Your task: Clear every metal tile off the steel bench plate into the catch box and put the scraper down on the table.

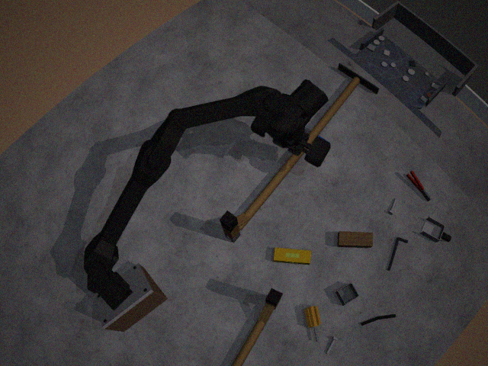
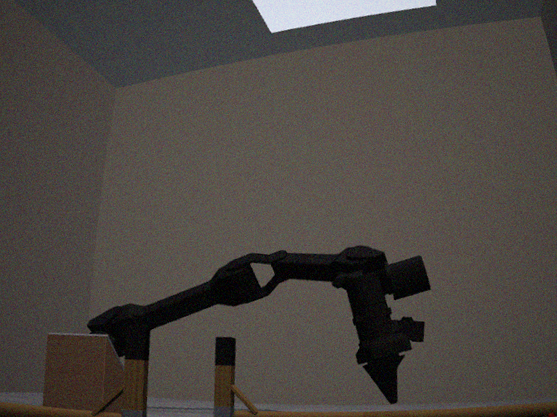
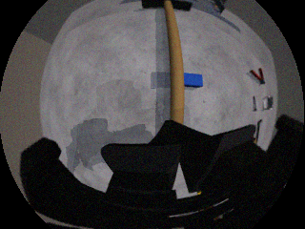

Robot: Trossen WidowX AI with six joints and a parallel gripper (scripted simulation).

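My gripper tip is now 20 mm to the left of the long scraper, 20 mm below it and 20 mm short of it. The rest, counted from my gripper tip: grey box: 340 mm to the right, 200 mm behind, 30 mm below; yellow block: 220 mm behind, 180 mm to the right, 30 mm below; hex key: 370 mm to the right, 40 mm below, 20 mm behind.
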